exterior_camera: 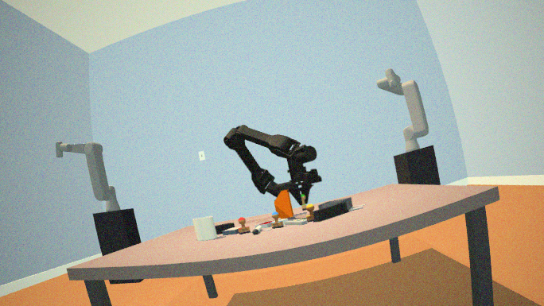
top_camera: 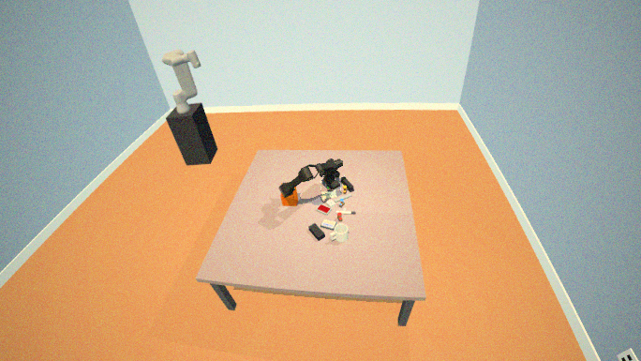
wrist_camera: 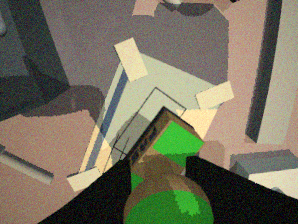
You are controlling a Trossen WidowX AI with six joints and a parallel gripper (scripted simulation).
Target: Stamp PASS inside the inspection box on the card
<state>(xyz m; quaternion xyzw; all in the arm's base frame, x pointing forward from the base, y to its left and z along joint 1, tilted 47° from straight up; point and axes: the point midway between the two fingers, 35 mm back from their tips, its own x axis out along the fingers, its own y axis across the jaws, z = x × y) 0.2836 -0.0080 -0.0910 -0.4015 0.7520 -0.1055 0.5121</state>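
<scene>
My gripper tip is now 150 mm to the left of the red ink pad, 60 mm above it and 50 mm past it. Round my gripper tip: blue-knob stamp 120 mm to the right, 70 mm ahead, 40 mm below; then green-knob stamp right at my gripper tip; then yellow-knob stamp 110 mm ahead, 40 mm below, 10 mm to the left.
</scene>
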